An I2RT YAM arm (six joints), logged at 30 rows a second.
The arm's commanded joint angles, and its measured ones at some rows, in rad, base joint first. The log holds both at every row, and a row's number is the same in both.
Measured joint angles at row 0:
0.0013 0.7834 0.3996 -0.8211 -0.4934 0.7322
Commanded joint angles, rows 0 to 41:
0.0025 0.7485 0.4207 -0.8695 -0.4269 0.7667
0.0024 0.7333 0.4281 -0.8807 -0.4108 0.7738
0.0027 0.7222 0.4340 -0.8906 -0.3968 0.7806
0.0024 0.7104 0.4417 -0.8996 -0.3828 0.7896
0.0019 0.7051 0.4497 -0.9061 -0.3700 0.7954
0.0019 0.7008 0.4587 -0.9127 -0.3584 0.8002
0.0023 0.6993 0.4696 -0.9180 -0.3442 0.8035
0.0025 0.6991 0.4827 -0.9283 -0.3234 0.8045
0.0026 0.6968 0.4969 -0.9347 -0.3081 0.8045
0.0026 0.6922 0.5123 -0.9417 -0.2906 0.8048
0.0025 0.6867 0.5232 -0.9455 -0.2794 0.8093
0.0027 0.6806 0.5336 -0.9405 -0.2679 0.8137
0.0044 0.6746 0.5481 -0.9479 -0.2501 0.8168
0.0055 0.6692 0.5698 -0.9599 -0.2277 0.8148
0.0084 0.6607 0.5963 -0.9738 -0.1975 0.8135
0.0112 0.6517 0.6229 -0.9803 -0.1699 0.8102
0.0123 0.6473 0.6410 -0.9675 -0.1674 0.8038
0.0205 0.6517 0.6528 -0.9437 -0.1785 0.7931
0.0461 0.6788 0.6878 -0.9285 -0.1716 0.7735
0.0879 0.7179 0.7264 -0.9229 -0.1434 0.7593
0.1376 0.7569 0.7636 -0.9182 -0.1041 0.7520
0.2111 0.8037 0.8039 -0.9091 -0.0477 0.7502
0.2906 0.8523 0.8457 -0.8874 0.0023 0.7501
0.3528 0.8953 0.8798 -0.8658 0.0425 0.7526
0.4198 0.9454 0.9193 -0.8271 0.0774 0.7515
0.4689 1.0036 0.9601 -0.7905 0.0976 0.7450
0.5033 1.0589 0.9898 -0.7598 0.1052 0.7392
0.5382 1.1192 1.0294 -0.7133 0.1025 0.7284
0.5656 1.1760 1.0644 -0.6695 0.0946 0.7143
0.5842 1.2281 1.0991 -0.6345 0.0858 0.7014
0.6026 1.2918 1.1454 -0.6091 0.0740 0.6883
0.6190 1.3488 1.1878 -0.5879 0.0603 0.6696
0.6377 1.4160 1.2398 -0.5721 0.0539 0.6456
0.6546 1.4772 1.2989 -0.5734 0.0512 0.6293
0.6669 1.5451 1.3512 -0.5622 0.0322 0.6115
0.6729 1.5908 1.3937 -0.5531 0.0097 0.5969
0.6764 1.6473 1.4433 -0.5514 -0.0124 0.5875
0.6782 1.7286 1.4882 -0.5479 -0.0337 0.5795
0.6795 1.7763 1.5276 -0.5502 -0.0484 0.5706
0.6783 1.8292 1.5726 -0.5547 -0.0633 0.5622
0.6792 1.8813 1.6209 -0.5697 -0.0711 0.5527
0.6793 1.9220 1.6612 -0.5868 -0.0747 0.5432
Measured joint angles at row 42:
0.6785 1.8442 1.5764 -0.5732 -0.0280 0.5957
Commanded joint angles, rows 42 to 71:
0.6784 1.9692 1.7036 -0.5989 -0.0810 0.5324
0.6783 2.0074 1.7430 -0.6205 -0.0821 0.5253
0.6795 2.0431 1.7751 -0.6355 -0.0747 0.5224
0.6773 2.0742 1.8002 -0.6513 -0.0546 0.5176
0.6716 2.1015 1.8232 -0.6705 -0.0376 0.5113
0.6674 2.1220 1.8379 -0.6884 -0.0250 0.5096
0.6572 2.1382 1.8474 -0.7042 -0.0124 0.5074
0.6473 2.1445 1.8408 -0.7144 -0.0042 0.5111
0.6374 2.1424 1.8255 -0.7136 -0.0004 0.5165
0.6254 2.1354 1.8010 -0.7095 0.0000 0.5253
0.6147 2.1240 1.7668 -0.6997 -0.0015 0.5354
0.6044 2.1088 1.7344 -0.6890 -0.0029 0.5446
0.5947 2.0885 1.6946 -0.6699 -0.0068 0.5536
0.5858 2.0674 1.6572 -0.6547 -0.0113 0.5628
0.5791 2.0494 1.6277 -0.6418 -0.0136 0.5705
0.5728 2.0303 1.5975 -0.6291 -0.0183 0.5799
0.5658 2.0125 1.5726 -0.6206 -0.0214 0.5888
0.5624 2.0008 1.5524 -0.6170 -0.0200 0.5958
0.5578 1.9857 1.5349 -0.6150 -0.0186 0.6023
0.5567 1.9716 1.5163 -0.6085 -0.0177 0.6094
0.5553 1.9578 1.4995 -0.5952 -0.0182 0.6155
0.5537 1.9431 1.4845 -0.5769 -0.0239 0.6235
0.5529 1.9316 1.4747 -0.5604 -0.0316 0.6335
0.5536 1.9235 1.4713 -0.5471 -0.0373 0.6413
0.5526 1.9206 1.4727 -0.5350 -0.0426 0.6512
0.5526 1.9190 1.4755 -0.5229 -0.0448 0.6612
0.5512 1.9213 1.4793 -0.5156 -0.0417 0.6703
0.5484 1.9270 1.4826 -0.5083 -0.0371 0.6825
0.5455 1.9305 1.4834 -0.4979 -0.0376 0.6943
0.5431 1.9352 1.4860 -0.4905 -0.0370 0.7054
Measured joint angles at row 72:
0.5495 1.9293 1.4784 -0.5373 -0.0441 0.6559
